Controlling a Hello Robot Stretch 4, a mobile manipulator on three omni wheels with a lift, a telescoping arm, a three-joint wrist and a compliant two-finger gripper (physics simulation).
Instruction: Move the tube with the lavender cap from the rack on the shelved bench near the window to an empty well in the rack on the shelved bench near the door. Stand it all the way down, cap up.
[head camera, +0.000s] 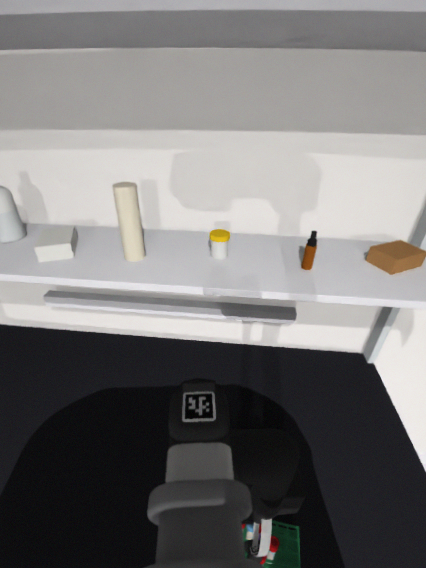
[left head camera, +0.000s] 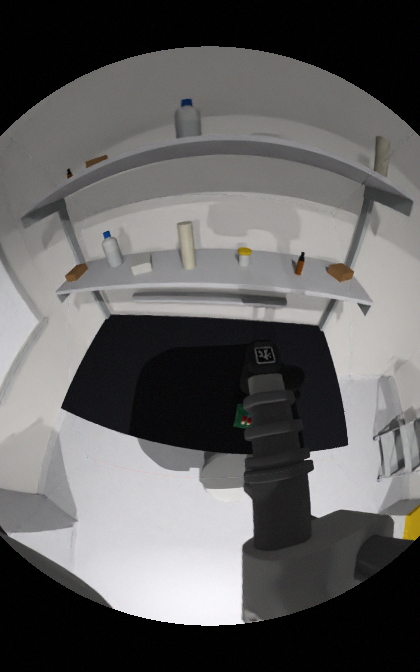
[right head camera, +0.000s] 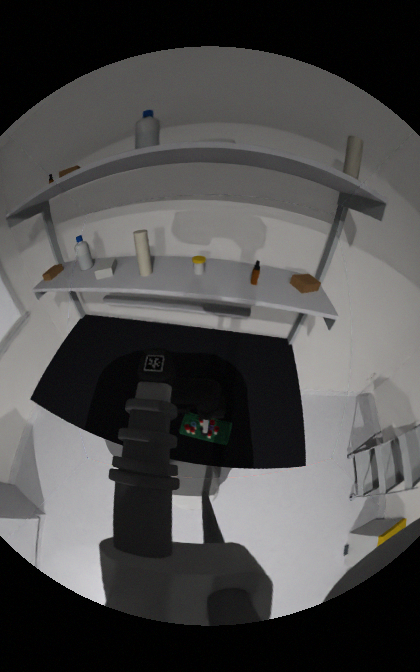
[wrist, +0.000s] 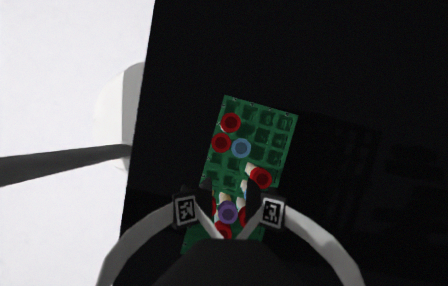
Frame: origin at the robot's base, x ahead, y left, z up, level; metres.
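Seen in the pictures: end effector, tool point: (head camera: 251, 533) (wrist: 228, 198); robot's base, origin of the base link: (left head camera: 229, 474) (right head camera: 190, 481).
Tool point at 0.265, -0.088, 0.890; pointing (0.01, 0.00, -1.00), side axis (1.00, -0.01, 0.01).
Note:
Pixels of each thing's top centre, then the offset from my tool point to it, as dx, dy, dz. Level surfaces: height alone.
- green rack, middle of its top: (wrist: 238, 185) (head camera: 249, 541) (right head camera: 205, 427) (left head camera: 259, 416) +0.013, -0.008, -0.098
- tube with the lavender cap, middle of its top: (wrist: 226, 215) -0.002, -0.025, -0.036
- red-capped tube, middle of its top: (wrist: 259, 179) +0.030, +0.010, -0.036
- blue-capped tube, middle of its top: (wrist: 242, 150) +0.013, +0.038, -0.036
- shelf, its level: dz +0.302
- cream cylinder, middle of its top: (head camera: 124, 184) (left head camera: 183, 222) (right head camera: 139, 230) +0.480, +0.246, +0.480
- yellow-lidded jar, middle of its top: (head camera: 219, 233) (right head camera: 198, 257) (left head camera: 244, 249) +0.485, +0.032, +0.362
- amber bottle, middle of its top: (head camera: 314, 231) (right head camera: 257, 260) (left head camera: 302, 252) +0.415, -0.175, +0.394
The green rack (head camera: 290, 547) (left head camera: 238, 422) (right head camera: 225, 433) (wrist: 286, 145) stands on the dark bench top. In the wrist view, the tube with the lavender cap (wrist: 228, 212) stands cap up in the rack's lower part, among red-capped tubes. My gripper (wrist: 230, 195) is open over the rack. Its dark fingertips are apart, one on each side of the lavender-capped tube's line, and touch with the tube cannot be made out. The right fingertip partly hides a blue-capped tube. The other rack cannot be made out in these views.
A red-capped tube (wrist: 261, 177) leans by the right fingertip. A blue-capped tube (wrist: 241, 148) and two red-capped tubes stand farther up the rack. The shelf (head camera: 175, 272) behind holds a cream cylinder (head camera: 130, 222), a yellow-lidded jar (head camera: 219, 245) and an amber bottle (head camera: 309, 254).

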